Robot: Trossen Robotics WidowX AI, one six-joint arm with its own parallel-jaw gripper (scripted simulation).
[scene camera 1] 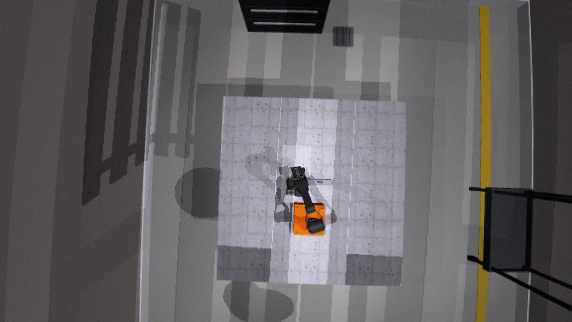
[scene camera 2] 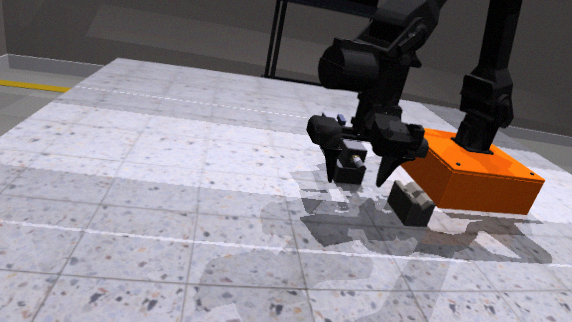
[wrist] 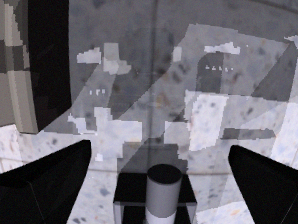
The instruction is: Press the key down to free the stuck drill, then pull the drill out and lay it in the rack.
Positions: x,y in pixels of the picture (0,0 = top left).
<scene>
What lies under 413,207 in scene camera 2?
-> A rack.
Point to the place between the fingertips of my gripper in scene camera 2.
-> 353,184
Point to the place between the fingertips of my gripper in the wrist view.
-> At 162,150
</scene>
